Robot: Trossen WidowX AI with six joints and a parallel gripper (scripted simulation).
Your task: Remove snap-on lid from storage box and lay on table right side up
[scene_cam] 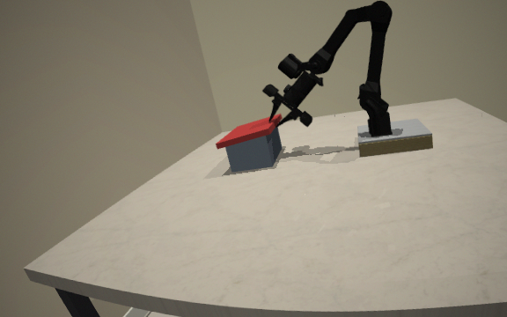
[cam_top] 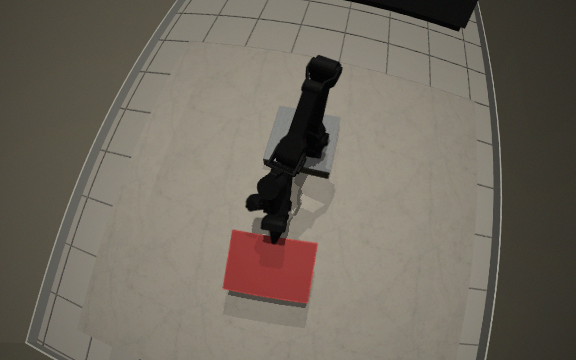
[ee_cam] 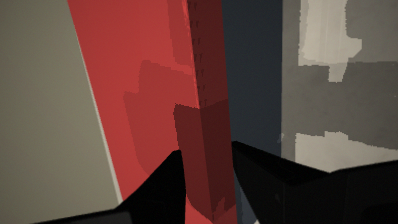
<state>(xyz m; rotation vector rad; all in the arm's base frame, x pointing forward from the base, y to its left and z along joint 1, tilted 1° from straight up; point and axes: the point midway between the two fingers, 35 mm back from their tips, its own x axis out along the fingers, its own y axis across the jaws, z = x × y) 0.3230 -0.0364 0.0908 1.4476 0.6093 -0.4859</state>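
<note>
Right now my gripper tip is 80 mm short of the flat red lid and 10 mm to the right of it. From my gripper tip the other things lie so: blue-grey storage box: 80 mm ahead, 10 mm to the left, 60 mm below.
</note>
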